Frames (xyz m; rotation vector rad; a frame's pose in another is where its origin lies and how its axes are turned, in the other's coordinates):
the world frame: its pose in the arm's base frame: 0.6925 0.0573 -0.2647 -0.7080 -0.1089 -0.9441
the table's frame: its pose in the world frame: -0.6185 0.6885 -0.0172 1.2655 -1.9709 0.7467
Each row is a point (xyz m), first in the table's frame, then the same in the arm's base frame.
Working: the table's frame: its pose in the arm's base frame: 0.8502 0.7450 -0.8639 -0.1438 -1.8255 0.8726

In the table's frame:
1: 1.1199 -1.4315 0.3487
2: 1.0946 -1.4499 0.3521
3: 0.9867 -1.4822 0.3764
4: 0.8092 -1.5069 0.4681
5: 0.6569 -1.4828 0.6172
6: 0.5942 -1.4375 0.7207
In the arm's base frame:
1: 0.4875 0.0686 0.8201
2: 0.5010 0.0415 0.8116
3: 0.5367 -0.0455 0.7451
4: 0.5430 -0.1937 0.6089
5: 0.4752 -0.3227 0.4516
6: 0.4010 -0.3710 0.3574

